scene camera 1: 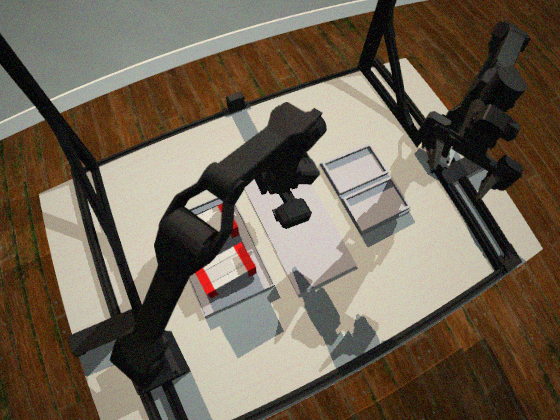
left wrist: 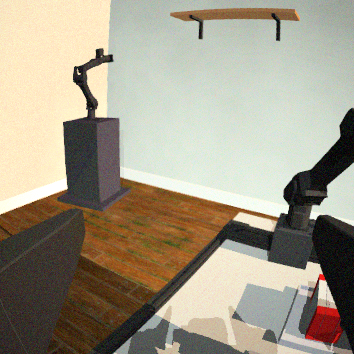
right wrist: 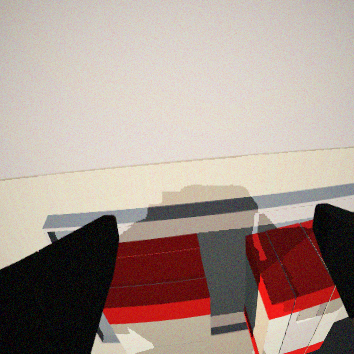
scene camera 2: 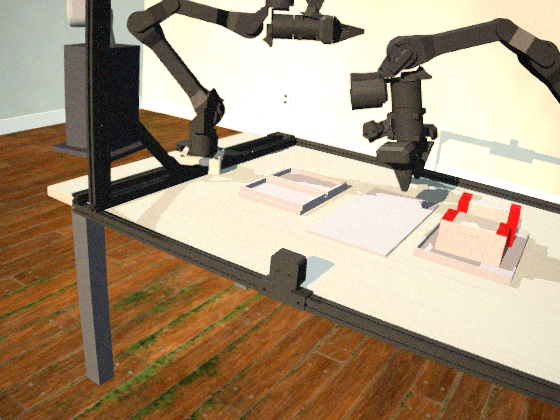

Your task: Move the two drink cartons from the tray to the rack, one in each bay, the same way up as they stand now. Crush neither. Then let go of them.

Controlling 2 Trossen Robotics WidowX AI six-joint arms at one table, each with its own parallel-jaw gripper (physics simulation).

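Places are measured from the left arm's base along level axes (x back, y left, z down), in millimetres.
Pixels of known places: left gripper, between the fingertips: (scene camera 1: 455,186) (left wrist: 203,225) (scene camera 2: 361,30); right gripper, between the fingertips: (scene camera 1: 270,206) (right wrist: 218,222) (scene camera 2: 411,184); left arm's base, origin of its link: (scene camera 2: 201,153); right arm's base, origin of its link: (scene camera 1: 149,362) (left wrist: 296,223).
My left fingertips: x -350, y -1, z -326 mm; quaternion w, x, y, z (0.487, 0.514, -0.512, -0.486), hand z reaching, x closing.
For each thing: its top centre in the pictures, then the offset to it from my left fingertips. "spot": a spot on its surface instead. Level surfaces: height alone.
- two-bay rack, centre of its top: (scene camera 2: 295,183) (scene camera 1: 366,184) dx +120, dy -123, dz +342 mm
- flat pale board, height of its surface: dz +357 mm
- small black block, a spot on its surface: (scene camera 2: 288,270) (scene camera 1: 231,98) spot: dx +137, dy -561, dz +325 mm
Two white cartons with red end bands sit side by side in the tray (scene camera 1: 240,303) (scene camera 2: 507,277) (right wrist: 300,196). One carton (scene camera 1: 227,270) (left wrist: 324,322) (right wrist: 300,285) is lower in scene camera 1. The other carton (scene camera 2: 470,242) (right wrist: 157,270) is largely hidden there behind the right arm. The two-bay rack (scene camera 1: 387,221) (scene camera 2: 272,201) is empty. My right gripper (scene camera 1: 281,200) (scene camera 2: 405,184) (right wrist: 218,222) is open and points down, raised above the tray's mat side. My left gripper (scene camera 1: 457,180) (scene camera 2: 357,31) (left wrist: 203,225) is open and empty, high above the table near its own base.
A flat pale board (scene camera 1: 325,250) (scene camera 2: 370,225) lies between tray and rack. A small black block (scene camera 1: 236,101) (scene camera 2: 288,270) stands on the table's edge rail. Black frame posts (scene camera 2: 99,100) rise at the table's sides. The right arm reaches over the tray in scene camera 1.
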